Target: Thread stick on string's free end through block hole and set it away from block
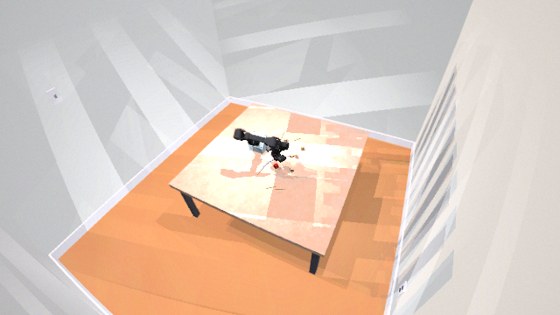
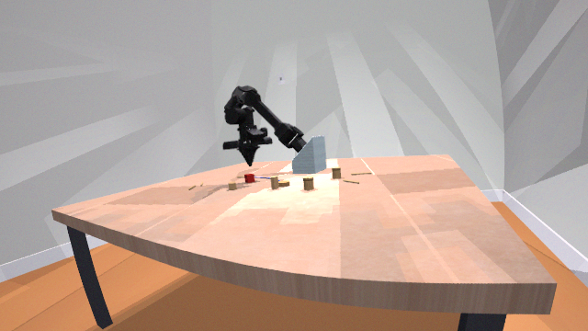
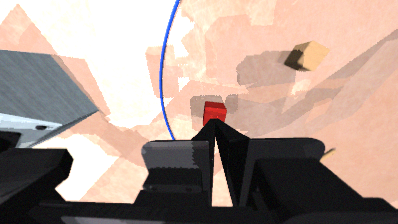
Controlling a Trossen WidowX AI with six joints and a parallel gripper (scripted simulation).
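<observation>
My gripper tip is now 1 cm to the left of the red block and 4 cm above it. Also, from my gripper tip: thin wooden stick: 11 cm behind, 8 cm to the right, 6 cm below; then round wooden button: 8 cm ahead, 16 cm to the left, 5 cm below; then small wooden piece: 13 cm ahead, 1 cm to the right, 5 cm below.
</observation>
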